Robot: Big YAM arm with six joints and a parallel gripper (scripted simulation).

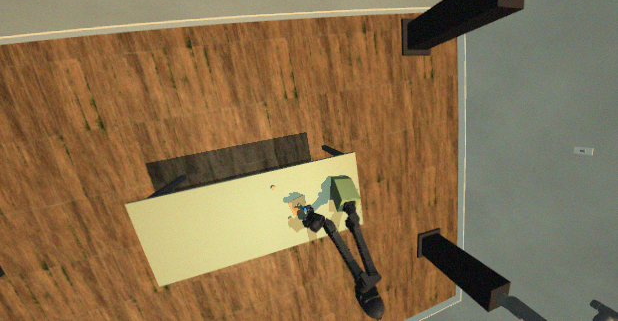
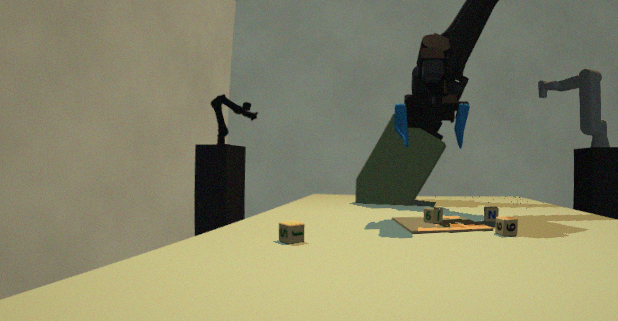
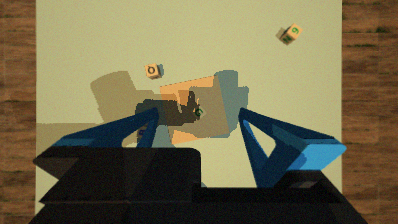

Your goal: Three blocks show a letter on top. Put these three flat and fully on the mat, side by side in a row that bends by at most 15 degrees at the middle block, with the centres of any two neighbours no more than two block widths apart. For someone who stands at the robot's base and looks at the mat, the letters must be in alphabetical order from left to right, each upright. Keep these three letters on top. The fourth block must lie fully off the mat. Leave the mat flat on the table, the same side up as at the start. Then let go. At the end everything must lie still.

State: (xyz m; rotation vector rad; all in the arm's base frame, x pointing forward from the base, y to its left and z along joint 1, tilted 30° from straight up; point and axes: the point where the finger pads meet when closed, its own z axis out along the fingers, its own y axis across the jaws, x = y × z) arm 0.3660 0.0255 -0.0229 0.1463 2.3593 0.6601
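My hand is 5 cm past the block, 12 cm to the right of it and 13 cm above it. Round my hand: orange mat: 1 cm ahead, 1 cm to the left, 14 cm below.
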